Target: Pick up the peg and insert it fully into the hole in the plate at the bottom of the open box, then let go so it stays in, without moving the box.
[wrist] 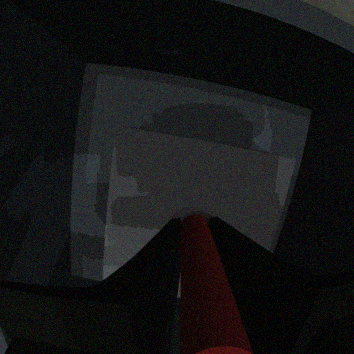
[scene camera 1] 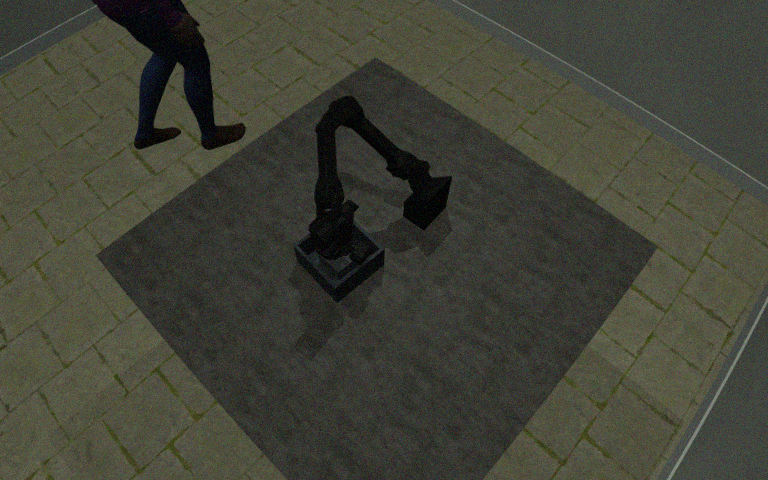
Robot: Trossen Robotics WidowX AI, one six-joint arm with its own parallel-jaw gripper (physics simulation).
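Seen in the pictures: gripper, between the fingertips: (wrist: 194, 225); arm's base, origin of its link: (scene camera 1: 426, 190).
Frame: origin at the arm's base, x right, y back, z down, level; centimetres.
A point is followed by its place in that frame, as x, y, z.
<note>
The red peg (wrist: 212, 290) {9.4, -32.1, 1.1} runs from the lower edge of the wrist view up to the fingertips. My gripper (scene camera 1: 341, 257) {9.7, -31.1, 6.6} (wrist: 194, 225) {9.7, -31.1, 6.6} is shut on the peg and points down inside the open box (scene camera 1: 317, 273) {10.0, -40.3, 5.2}. The grey plate (wrist: 200, 170) {10.1, -33.8, 7.0} at the box's bottom shows beyond the fingertips in the wrist view, with shadows on it. The peg's far end meets the plate area between the dark fingertips. The hole is hidden there, so how deep the peg sits cannot be told. The peg cannot be made out in the scene view.
The box's dark walls surround the gripper closely; its pale rim (wrist: 295, 22) {12.3, -39.0, 3.0} crosses the wrist view's top right. The arm's black base (scene camera 1: 427, 203) {-3.6, -5.1, -1.9} stands behind and to the right of the box on the dark mat (scene camera 1: 453, 339) {-31.6, -30.5, 12.7}. A person (scene camera 1: 195, 84) stands beyond the mat's upper left edge.
</note>
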